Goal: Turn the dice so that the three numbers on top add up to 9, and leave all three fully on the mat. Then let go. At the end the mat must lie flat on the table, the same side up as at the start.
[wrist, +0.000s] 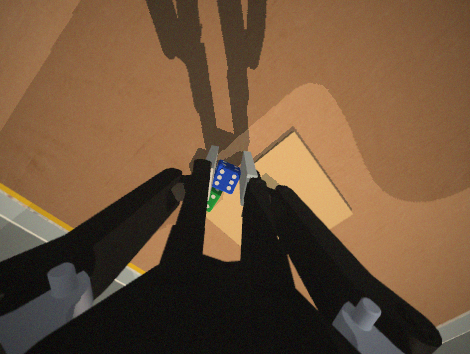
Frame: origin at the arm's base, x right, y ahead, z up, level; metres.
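Seen in the pictures: gripper, between the fingertips: [229, 160].
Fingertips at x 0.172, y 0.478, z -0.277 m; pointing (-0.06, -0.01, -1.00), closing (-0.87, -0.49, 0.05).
Offsets run from my fingertips to a thing's top centre. Level surfaces: height alone.
The blue die {dx -0.006, dy +0.014, dz +0.023 m} [226, 177] shows six white pips on the face toward the camera. My gripper [229, 160] is shut on it, with one grey pad on each side. The green die {dx -0.004, dy +0.042, dz +0.023 m} [213, 199] is close below the blue die, beside the left finger, which hides part of it; its full top number cannot be read. The red die does not show. The pale yellow mat {dx -0.090, dy +0.015, dz -0.002 m} [311, 176] lies at an angle under and to the right of the fingers, partly hidden by the gripper.
The brown table top {dz -0.006 m} [120, 100] surrounds the mat, with the gripper's dark shadow reaching up from the fingertips. A yellow line [35, 207] and a grey edge run along the lower left. Another grey edge shows at the lower right.
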